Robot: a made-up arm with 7 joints.
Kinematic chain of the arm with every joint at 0, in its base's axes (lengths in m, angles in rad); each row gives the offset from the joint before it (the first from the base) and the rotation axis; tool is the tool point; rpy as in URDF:
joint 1: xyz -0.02 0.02 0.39 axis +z
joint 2: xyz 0.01 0 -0.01 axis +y
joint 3: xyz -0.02 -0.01 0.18 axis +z
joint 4: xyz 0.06 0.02 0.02 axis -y
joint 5: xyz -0.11 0 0.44 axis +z
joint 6: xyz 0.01 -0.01 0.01 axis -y
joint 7: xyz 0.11 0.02 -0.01 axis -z
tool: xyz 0 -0.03 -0.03 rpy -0.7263 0.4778 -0.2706
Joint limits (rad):
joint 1: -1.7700..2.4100
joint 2: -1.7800..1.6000
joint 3: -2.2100..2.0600
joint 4: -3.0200..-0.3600
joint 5: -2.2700..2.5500
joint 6: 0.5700..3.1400
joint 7: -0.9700..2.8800
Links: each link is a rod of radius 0.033 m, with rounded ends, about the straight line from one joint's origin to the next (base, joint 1, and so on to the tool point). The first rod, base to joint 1, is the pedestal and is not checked.
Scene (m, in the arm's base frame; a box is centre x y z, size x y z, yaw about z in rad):
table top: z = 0
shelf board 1: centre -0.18 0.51 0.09 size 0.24 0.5 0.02 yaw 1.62
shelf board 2: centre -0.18 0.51 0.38 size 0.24 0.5 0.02 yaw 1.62
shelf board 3: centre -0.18 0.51 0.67 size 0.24 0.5 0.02 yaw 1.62
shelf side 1: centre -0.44 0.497 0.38 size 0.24 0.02 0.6 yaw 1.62
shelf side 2: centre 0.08 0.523 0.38 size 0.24 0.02 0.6 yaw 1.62
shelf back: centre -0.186 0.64 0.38 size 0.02 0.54 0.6 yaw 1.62
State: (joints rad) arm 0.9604 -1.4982 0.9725 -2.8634 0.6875 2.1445 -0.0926
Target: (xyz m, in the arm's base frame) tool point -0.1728 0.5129 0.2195
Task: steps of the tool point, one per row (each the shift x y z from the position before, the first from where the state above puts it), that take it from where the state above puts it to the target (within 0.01 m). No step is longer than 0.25 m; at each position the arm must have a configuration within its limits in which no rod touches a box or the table.
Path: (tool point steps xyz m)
1: -0.2258 -0.0494 0.0445
2: -0.1818 -0.1562 0.0098
3: -0.0911 -0.2235 -0.0249
4: 0.0822 0.1866 -0.1169
5: 0.1400 0.0824 -0.1262
6: 0.1505 -0.0116 -0.0905
7: -0.0101 0.0534 -0.0074
8: -0.0079 0.0540 -0.0023
9: -0.0038 0.0518 0.0017
10: 0.0016 0.0466 0.0039
11: 0.0081 0.0391 0.0041

